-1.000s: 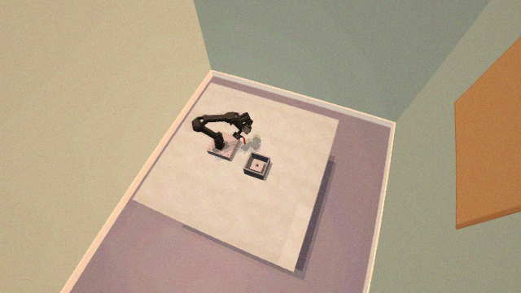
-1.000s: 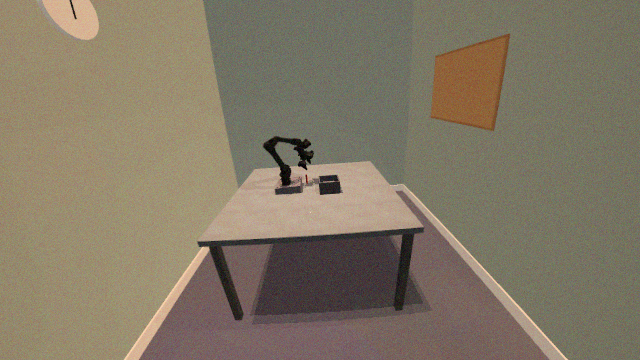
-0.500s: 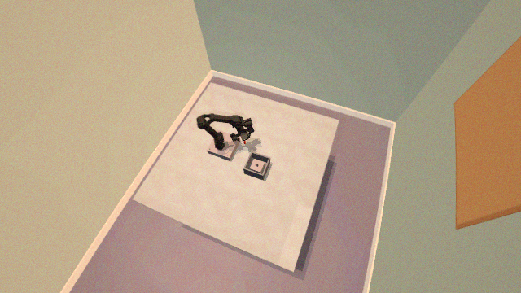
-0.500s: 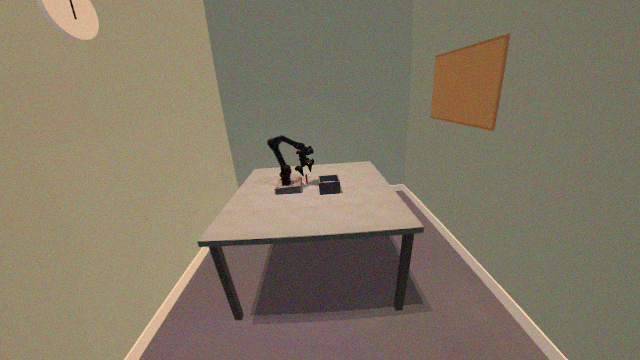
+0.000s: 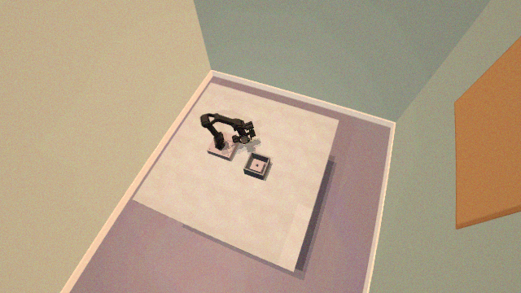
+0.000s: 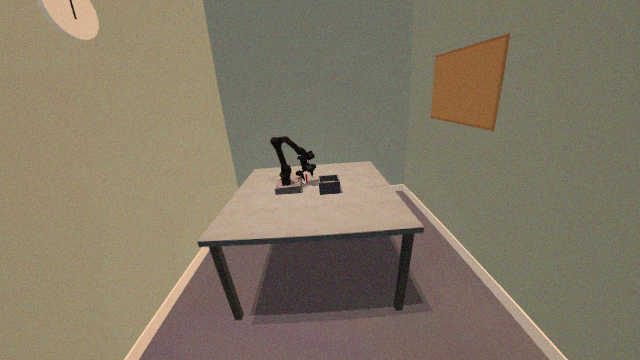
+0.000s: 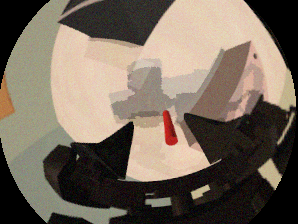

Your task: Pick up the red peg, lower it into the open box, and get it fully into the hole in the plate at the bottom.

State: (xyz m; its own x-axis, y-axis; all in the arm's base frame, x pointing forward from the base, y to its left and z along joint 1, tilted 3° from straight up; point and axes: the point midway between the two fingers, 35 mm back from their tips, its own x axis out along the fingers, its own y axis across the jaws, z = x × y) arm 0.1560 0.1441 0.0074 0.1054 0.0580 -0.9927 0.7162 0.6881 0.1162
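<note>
My gripper tip is 20 mm past the red peg. Round my gripper tip: dark box: 190 mm ahead, 160 mm to the right, 20 mm below; pale plate: 190 mm ahead, 160 mm to the right.
</note>
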